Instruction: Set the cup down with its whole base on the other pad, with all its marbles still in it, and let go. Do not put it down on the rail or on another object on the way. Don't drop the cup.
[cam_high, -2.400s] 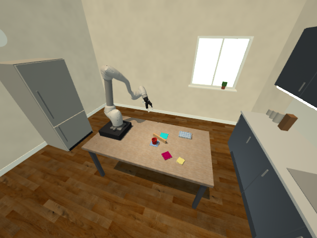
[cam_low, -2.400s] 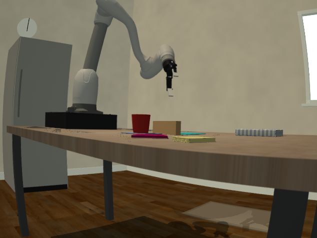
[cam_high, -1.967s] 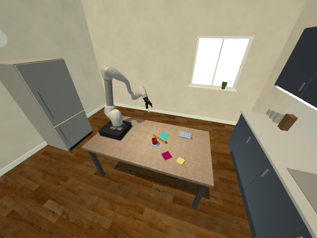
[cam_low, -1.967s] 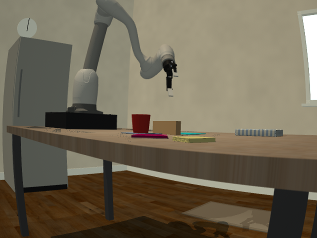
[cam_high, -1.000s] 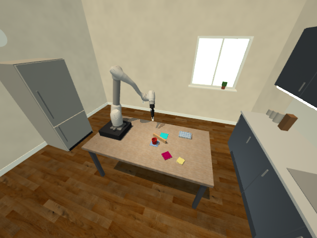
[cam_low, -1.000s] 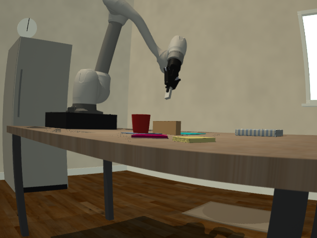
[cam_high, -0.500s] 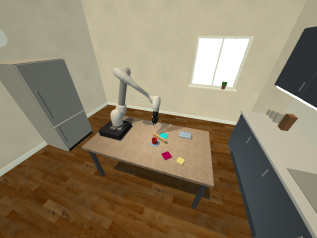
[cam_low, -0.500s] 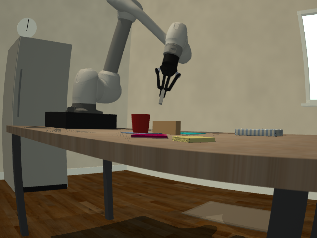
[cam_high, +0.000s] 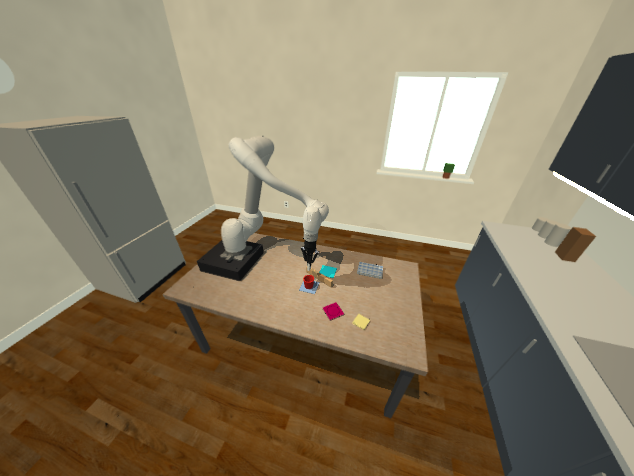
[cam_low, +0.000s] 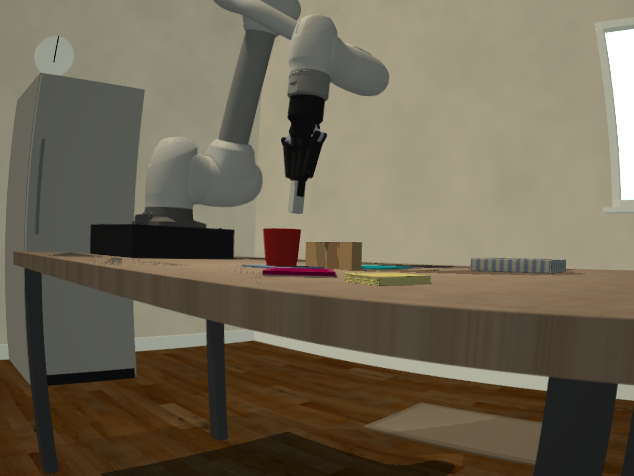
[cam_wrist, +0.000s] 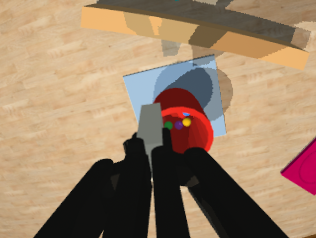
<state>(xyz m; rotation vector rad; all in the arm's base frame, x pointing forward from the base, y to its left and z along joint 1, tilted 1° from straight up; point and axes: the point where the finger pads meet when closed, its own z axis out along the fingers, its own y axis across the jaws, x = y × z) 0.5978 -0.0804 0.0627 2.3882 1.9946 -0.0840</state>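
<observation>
The red cup is 120 mm below my hand, 50 mm to the right of it and 10 mm ahead of it. The rest, counted from my hand: light blue pad: 150 mm below, 50 mm to the right, 10 mm ahead; then wooden rail: 130 mm below, 60 mm ahead, 40 mm to the left; then teal pad: 150 mm below, 130 mm to the left, 110 mm ahead.
</observation>
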